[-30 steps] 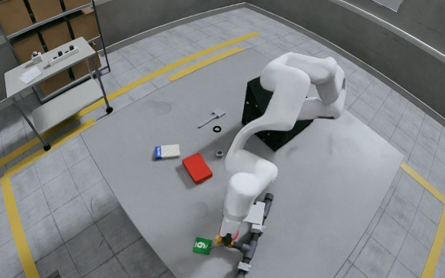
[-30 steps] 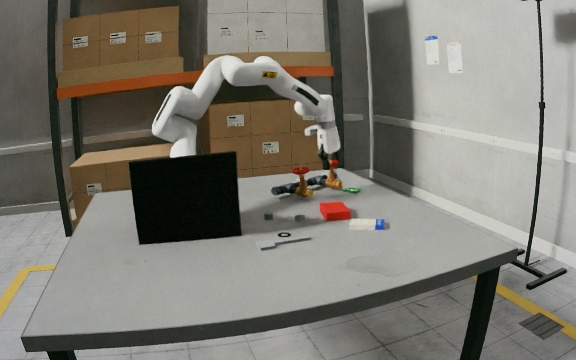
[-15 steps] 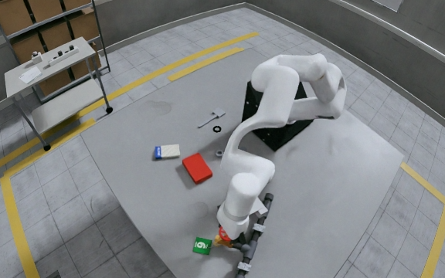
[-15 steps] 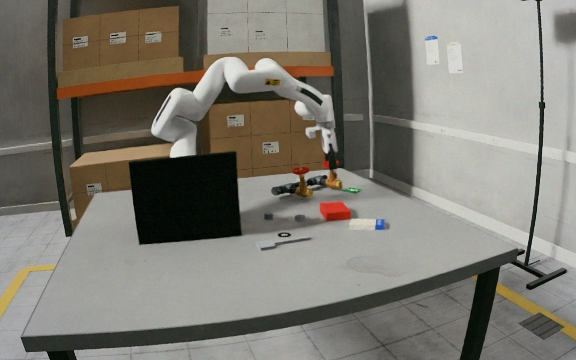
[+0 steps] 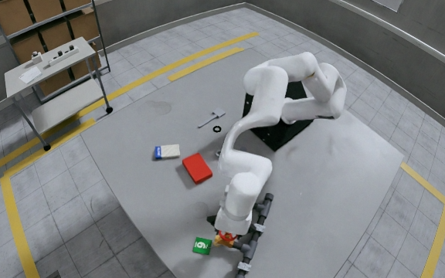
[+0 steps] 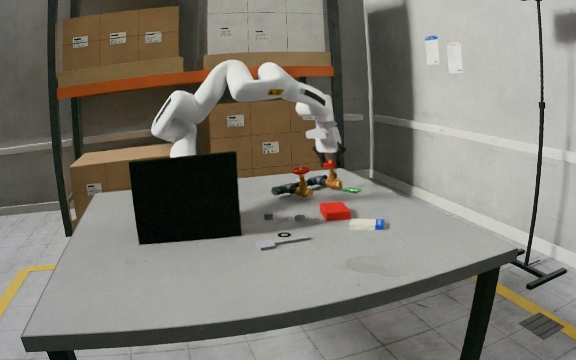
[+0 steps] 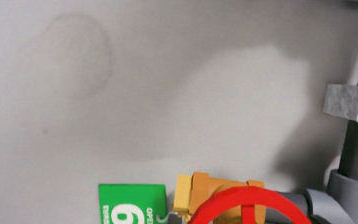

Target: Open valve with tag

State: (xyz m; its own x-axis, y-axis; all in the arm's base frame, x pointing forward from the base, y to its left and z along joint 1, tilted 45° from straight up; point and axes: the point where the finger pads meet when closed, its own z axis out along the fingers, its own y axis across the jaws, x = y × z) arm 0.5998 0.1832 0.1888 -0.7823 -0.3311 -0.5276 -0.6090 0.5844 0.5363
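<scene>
Now: the green tag 7 cm ahead of my hand, 3 cm to the right of it and 11 cm below it. Also, from my hand: grey nut: 23 cm behind, 32 cm to the right, 11 cm below; then white-and-blue box: 5 cm behind, 47 cm to the right, 11 cm below; then red block: 11 cm behind, 32 cm to the right, 10 cm below.
</scene>
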